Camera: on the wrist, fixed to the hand. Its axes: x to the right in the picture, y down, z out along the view.
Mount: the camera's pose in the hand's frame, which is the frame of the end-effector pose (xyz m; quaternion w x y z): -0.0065 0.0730 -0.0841 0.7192 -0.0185 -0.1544 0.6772
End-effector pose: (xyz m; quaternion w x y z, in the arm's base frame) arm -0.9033 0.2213 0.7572 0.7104 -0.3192 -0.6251 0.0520
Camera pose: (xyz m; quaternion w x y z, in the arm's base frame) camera -0.8035 0.2433 0.7126 0.3733 -0.6580 -0.3441 0.5562
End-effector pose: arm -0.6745 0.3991 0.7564 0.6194 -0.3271 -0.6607 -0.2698
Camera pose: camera -0.5644 0.3812 0.7537 0.5201 -0.7358 -0.3443 0.2637
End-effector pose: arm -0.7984 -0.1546 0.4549 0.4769 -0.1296 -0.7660 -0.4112
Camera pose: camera -0.6995 -0.1708 0.5038 0.5008 -0.6842 -0.5291 0.0331
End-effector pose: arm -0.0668 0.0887 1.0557 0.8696 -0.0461 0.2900 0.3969
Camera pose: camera -0.1618 0.1080 1.0006 0.4006 0.2084 0.0982 0.8868
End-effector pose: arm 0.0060 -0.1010 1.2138 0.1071 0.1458 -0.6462 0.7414
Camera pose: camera -0.0198 -0.0280 1.1335 0.5221 0.2203 0.5937 -0.5713
